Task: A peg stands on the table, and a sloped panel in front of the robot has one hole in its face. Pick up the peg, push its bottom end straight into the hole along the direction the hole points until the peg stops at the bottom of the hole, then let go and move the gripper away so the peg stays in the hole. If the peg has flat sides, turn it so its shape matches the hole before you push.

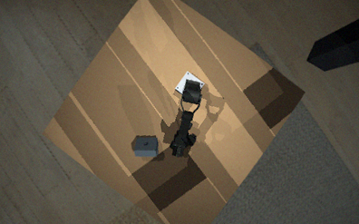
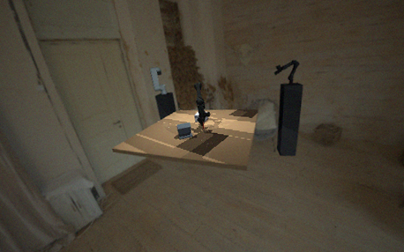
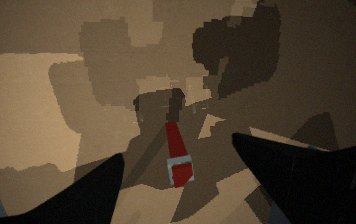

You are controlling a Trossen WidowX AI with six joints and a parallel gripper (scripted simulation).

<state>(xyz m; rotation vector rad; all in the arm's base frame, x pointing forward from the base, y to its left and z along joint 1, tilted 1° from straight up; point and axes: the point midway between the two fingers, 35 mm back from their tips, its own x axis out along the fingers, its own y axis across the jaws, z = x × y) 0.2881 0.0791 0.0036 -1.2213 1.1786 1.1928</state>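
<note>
Now: gripper tip 10 mm below the red peg. Also, from my gripper tip: sloped panel: 170 mm ahead, 150 mm to the right, 30 mm above.
</note>
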